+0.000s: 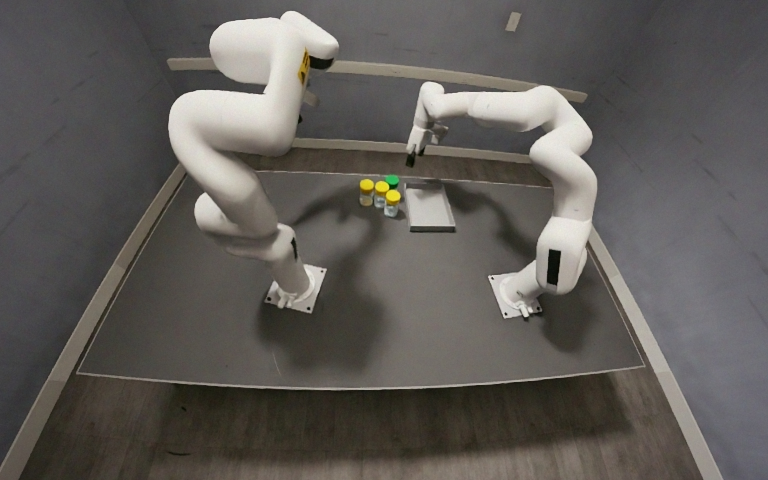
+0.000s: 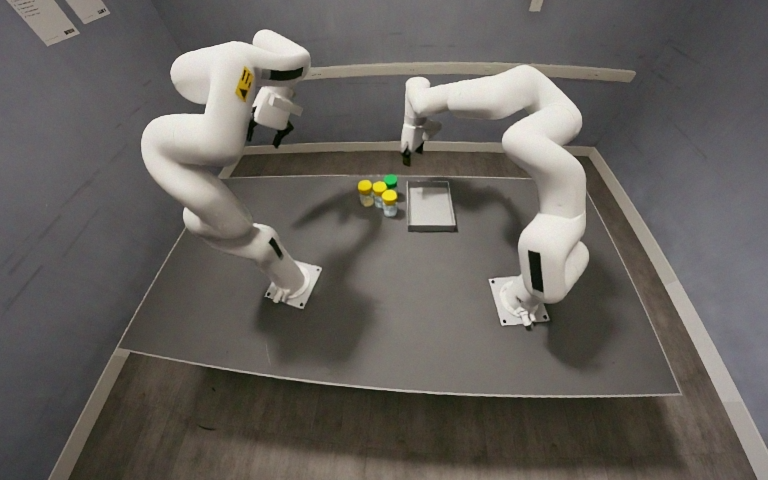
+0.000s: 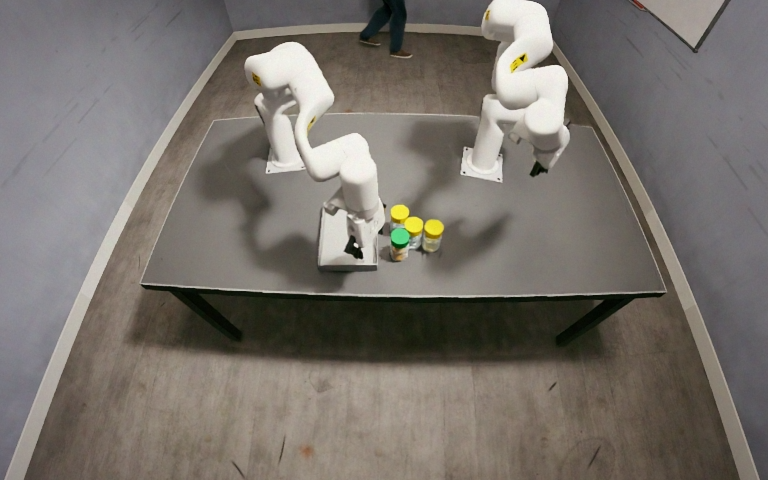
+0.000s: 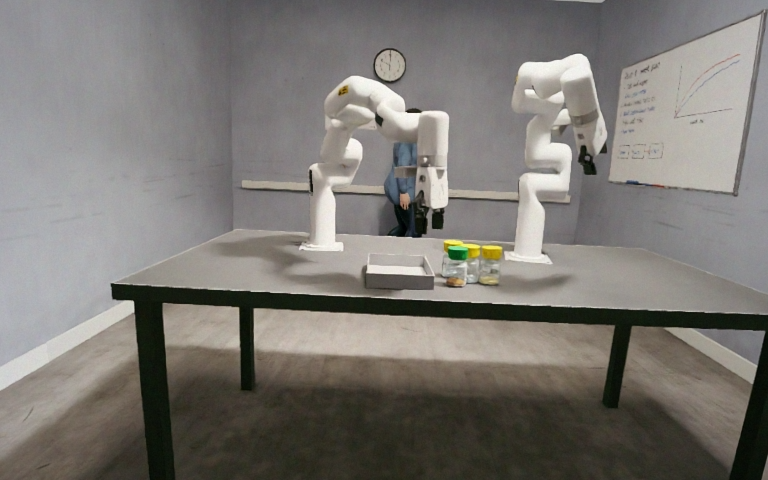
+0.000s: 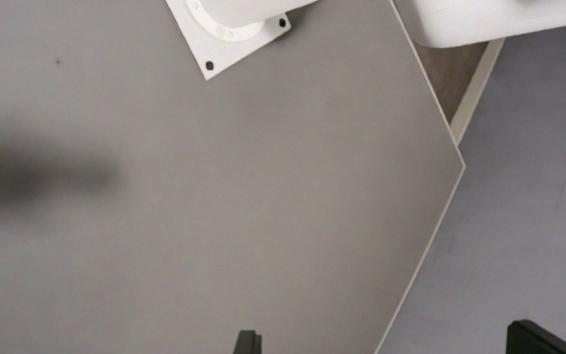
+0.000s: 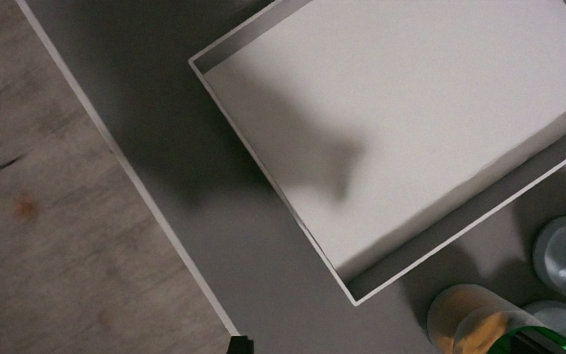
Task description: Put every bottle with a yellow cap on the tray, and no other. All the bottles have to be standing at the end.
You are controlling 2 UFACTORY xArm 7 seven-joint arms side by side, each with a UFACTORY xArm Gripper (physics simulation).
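Seen in the pictures: left gripper, fingertip midpoint: (image 2: 261, 143) (image 4: 596, 163); right gripper, fingertip midpoint: (image 1: 414, 160) (image 2: 412, 158) (image 3: 368, 244) (image 4: 429, 231); left arm's base at its link origin: (image 1: 296, 285) (image 2: 293, 282) (image 3: 482, 163) (image 4: 526, 257); right arm's base at its link origin: (image 1: 514, 293) (image 2: 518, 299) (image 3: 287, 157) (image 4: 322, 246).
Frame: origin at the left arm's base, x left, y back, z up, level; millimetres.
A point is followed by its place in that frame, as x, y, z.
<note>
Three yellow-capped bottles, one (image 1: 366, 193) @[-150, -394, 83] (image 3: 433, 232) @[-144, -441, 105] (image 4: 491, 264) @[-143, -448, 62] with yellowish contents, a middle one (image 1: 381, 194) @[-209, -399, 88] (image 3: 414, 227) @[-202, -436, 105] and another (image 1: 391, 203) @[-255, -363, 88] (image 3: 399, 212) @[-256, -392, 105], stand close together on the table. A green-capped bottle (image 1: 391, 181) @[-236, -465, 105] (image 3: 399, 244) @[-233, -502, 102] (image 4: 457, 266) @[-234, -502, 60] (image 6: 467, 310) @[-264, -484, 43] stands right beside them. The grey tray (image 1: 432, 229) @[-435, -336, 16] (image 2: 431, 228) @[-435, -336, 20] (image 3: 346, 268) @[-380, -569, 18] (image 4: 399, 281) @[-378, -569, 21] (image 6: 400, 125) @[-382, -471, 3] lies next to the group, with no bottle in it. My right gripper (image 2: 412, 153) @[-309, -554, 158] (image 4: 429, 221) @[-309, -554, 158] (image 6: 385, 346) @[-309, -554, 158] is open and empty, above the tray and bottles. My left gripper (image 2: 263, 140) @[132, -297, 354] (image 4: 589, 164) @[132, -297, 354] (image 5: 390, 345) @[132, -297, 354] is open and empty, high and away from them.
The table edge (image 6: 165, 222) @[-376, -647, 0] runs close beyond the tray's short side. The left arm's base plate (image 5: 206, 67) @[68, -73, 2] (image 1: 317, 276) @[-59, -46, 1] and the right arm's base plate (image 1: 498, 283) @[-703, -162, 1] are fixed on the table (image 1: 396, 339) @[-360, 102, 0]. A person (image 3: 394, 25) (image 4: 404, 181) is behind the table.
</note>
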